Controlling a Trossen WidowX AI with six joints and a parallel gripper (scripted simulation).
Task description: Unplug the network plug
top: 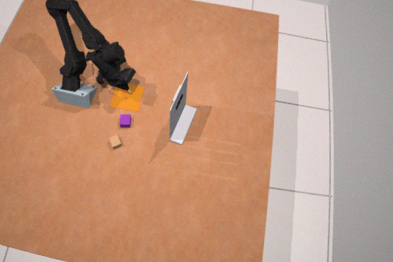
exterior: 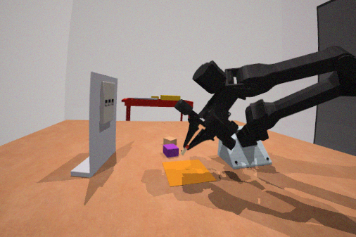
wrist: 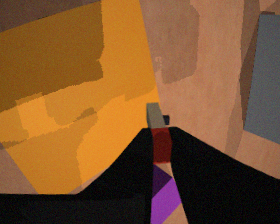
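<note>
Now: gripper tip 6 cm above the orange marked square and 1 cm past it. From my gripper tip the other things lie so: network plug (right at my gripper tip); then upright grey panel (23 cm ahead, 8 cm to the right, 5 cm above).
</note>
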